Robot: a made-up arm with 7 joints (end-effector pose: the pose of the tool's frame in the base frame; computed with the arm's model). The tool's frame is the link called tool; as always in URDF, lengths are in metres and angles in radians. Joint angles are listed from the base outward.
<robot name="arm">
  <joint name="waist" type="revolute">
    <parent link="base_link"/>
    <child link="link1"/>
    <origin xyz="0 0 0.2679" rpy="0 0 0"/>
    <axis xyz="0 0 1"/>
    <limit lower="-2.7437" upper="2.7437"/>
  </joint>
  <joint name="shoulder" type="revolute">
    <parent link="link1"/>
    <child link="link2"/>
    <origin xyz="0 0 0" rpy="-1.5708 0 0"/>
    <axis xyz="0 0 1"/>
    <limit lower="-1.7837" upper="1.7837"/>
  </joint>
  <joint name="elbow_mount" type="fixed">
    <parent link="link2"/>
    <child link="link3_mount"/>
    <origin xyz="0 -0.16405 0" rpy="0 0 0"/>
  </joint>
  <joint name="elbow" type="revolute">
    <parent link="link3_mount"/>
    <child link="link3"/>
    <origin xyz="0 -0.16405 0" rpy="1.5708 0 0"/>
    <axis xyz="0 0 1"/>
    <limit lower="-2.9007" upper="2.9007"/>
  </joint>
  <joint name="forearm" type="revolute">
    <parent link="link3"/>
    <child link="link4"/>
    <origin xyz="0.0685 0 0" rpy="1.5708 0 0"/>
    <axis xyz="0 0 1"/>
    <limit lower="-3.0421" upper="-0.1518"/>
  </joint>
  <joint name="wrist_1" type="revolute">
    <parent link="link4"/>
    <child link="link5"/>
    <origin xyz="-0.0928 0.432 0" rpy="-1.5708 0 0"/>
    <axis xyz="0 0 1"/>
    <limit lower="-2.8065" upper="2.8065"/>
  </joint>
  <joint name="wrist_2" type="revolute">
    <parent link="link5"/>
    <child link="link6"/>
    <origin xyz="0 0 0" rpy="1.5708 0 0"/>
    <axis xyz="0 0 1"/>
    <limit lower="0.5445" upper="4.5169"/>
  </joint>
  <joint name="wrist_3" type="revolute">
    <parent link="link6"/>
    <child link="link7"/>
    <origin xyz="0.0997 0 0" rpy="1.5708 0 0"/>
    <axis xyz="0 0 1"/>
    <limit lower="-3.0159" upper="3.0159"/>
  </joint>
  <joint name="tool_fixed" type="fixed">
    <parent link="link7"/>
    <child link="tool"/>
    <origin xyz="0 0 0" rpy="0 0 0"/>
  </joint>
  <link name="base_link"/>
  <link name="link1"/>
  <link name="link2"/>
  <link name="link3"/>
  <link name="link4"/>
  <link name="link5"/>
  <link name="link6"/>
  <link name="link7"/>
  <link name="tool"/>
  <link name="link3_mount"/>
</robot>
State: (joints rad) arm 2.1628 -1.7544 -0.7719 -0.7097 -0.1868 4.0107 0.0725
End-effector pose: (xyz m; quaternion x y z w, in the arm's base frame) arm 0.4963 -0.5258 0.2766 0.1222 0.7603 -0.5469 0.3285
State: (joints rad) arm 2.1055 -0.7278 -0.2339 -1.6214 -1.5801 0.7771 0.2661
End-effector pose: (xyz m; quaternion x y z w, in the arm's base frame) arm 0.1020 0.2248 0.9244 0.8452 0.2325 0.3846 0.2892
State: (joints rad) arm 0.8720 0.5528 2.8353 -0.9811 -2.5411 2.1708 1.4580
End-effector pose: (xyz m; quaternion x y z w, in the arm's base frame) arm -0.1155 0.0357 1.0637 -0.3492 -0.1335 -0.2878 0.8817
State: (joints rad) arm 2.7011 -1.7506 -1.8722 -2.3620 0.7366 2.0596 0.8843
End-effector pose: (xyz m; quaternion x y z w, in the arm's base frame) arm 0.2222 0.4389 0.0765 -0.3443 0.1101 0.9136 0.1860
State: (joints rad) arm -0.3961 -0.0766 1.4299 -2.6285 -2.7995 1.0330 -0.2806
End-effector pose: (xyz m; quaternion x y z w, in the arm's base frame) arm 0.2461 0.3724 0.2204 -0.0827 0.2436 0.2306 0.9384
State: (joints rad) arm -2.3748 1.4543 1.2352 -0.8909 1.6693 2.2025 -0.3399
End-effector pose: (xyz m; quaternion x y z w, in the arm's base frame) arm -0.2728 -0.7766 0.1615 0.1375 0.3825 -0.7490 0.5232
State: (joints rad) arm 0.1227 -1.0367 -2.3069 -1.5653 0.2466 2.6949 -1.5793
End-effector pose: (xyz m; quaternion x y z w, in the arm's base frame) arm -0.5811 -0.4620 0.2003 0.7419 -0.5315 0.3101 0.2662
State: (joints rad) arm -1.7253 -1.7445 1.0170 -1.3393 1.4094 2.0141 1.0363
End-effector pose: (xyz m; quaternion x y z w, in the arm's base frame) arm 0.5347 0.5171 0.4959 -0.7925 0.3534 -0.4939 0.0550
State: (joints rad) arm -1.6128 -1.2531 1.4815 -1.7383 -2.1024 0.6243 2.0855
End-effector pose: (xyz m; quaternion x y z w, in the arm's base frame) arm 0.5787 0.2976 0.5007 -0.4645 -0.1044 0.7300 0.4904
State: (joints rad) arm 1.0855 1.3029 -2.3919 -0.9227 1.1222 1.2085 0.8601
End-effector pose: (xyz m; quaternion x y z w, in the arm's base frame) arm 0.5670 0.3817 0.7450 0.7848 -0.4954 0.3324 0.1680
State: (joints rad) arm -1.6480 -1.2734 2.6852 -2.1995 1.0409 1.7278 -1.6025
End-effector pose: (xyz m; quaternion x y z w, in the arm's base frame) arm 0.2750 0.2174 -0.1757 -0.6087 -0.5568 0.5279 0.2020
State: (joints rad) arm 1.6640 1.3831 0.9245 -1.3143 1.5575 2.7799 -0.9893
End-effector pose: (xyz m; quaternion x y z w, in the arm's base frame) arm -0.3945 0.5636 0.0012 -0.6539 -0.4241 0.4495 0.4364
